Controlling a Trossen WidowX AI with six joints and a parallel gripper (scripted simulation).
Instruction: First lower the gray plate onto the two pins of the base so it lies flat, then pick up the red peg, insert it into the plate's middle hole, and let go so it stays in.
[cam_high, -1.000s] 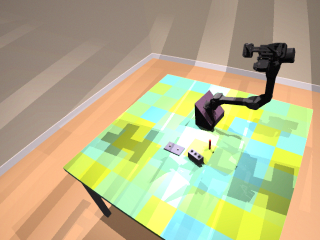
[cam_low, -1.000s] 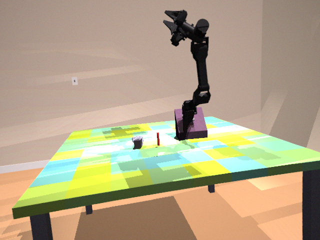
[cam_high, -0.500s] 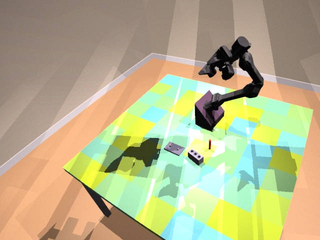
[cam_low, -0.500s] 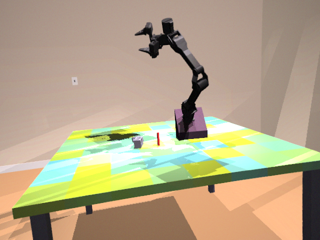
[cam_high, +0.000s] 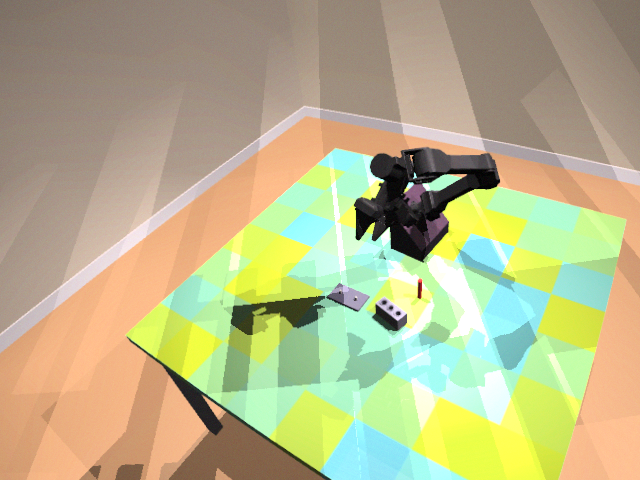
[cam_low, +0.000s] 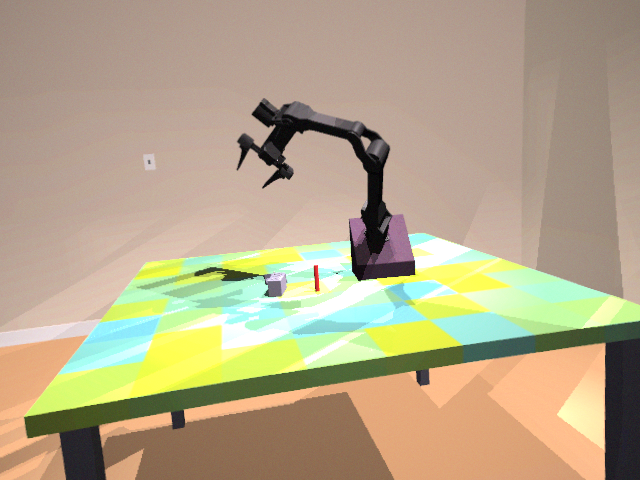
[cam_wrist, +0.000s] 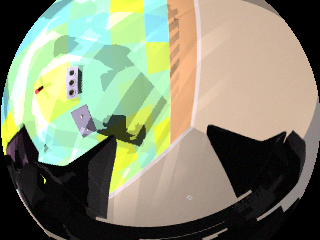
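The gray plate lies 31 cm below my gripper tip, 5 cm behind it and 4 cm to the left of it. The rest, counted from my gripper tip: dark base: 34 cm below, 12 cm to the right, 7 cm behind; red peg: 31 cm below, 16 cm behind, 9 cm to the left.
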